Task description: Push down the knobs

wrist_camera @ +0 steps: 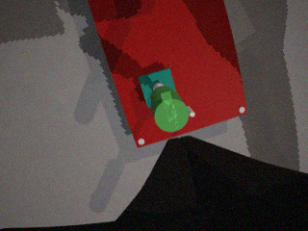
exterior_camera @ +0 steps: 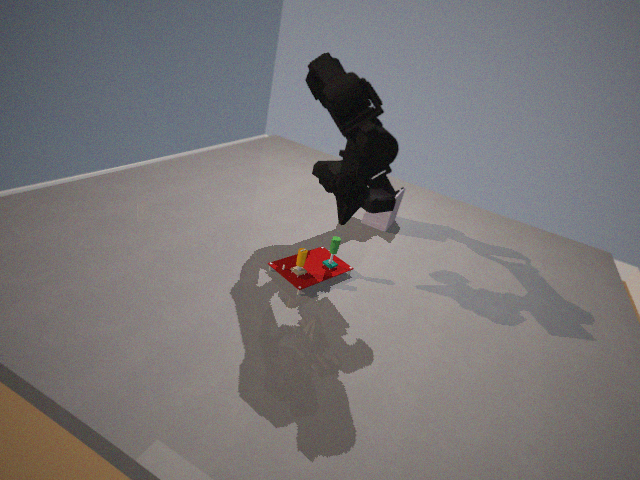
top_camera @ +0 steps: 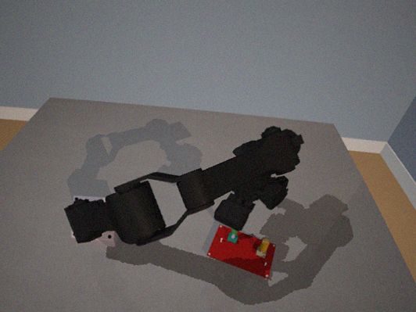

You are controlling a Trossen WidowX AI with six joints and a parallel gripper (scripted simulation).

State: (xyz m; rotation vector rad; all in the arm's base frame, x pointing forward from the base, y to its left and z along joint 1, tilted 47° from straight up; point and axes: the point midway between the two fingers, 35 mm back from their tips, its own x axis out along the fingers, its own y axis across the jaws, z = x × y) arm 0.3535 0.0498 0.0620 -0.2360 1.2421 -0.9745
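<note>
My gripper tip is now 50 mm above the green knob. From my gripper tip the other things lie so: teal potentiometer (70 mm below); grey potentiometer (80 mm below, 70 mm ahead, 40 mm to the right).
</note>
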